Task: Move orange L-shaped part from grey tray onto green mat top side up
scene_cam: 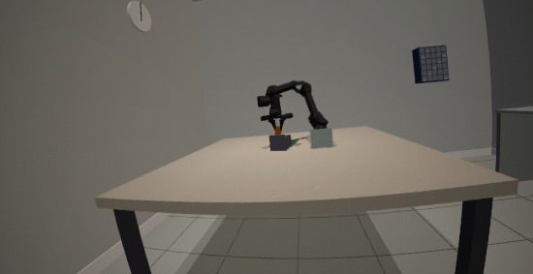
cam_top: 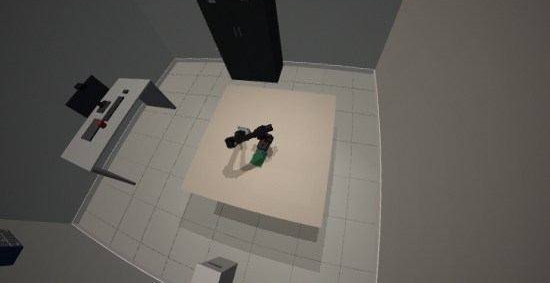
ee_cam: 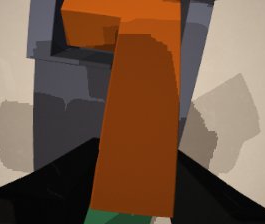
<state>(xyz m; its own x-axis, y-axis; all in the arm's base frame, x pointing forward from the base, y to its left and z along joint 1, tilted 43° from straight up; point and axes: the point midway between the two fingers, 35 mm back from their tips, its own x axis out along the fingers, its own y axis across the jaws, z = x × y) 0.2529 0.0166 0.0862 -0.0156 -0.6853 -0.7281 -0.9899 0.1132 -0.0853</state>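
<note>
The green mat is 30 mm behind my gripper tip, 140 mm to the right of it and 110 mm below it. From my gripper tip the other things lie so: orange L-shaped part: 10 mm behind, 40 mm to the left, 30 mm below.
</note>
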